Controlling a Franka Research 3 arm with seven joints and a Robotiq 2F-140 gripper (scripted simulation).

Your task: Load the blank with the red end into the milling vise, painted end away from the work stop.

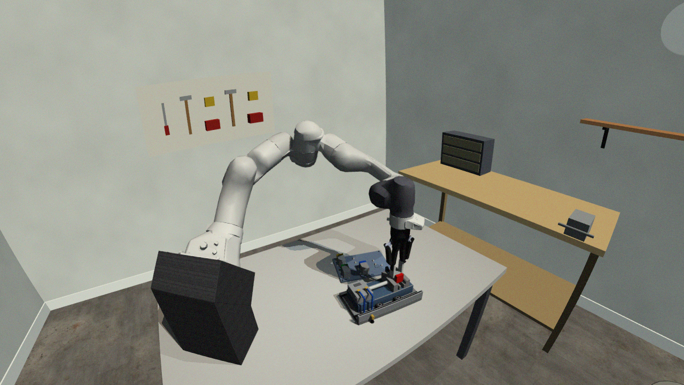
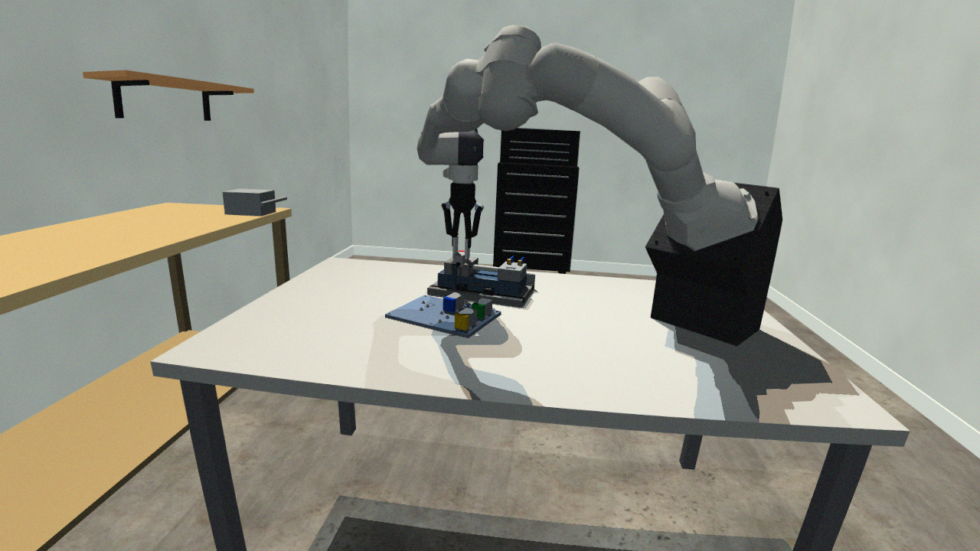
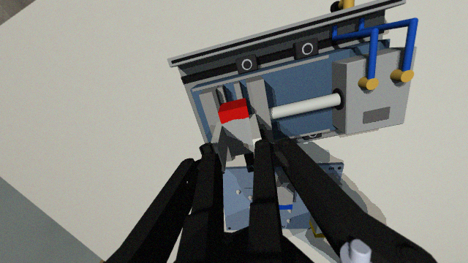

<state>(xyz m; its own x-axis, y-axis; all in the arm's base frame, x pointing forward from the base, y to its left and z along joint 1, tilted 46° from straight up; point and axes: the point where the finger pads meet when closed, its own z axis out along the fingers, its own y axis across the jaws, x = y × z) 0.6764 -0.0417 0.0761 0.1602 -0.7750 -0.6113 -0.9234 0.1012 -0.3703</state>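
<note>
Right now the fixed jaw is 60 mm below my hand, 30 mm ahead of it and 10 mm to the left of it. Also, from my hand: vise: 100 mm below, 70 mm behind, 10 mm to the right; moving jaw: 60 mm below, 30 mm behind; white rod: 90 mm behind, 60 mm below, 10 mm to the right.
</note>
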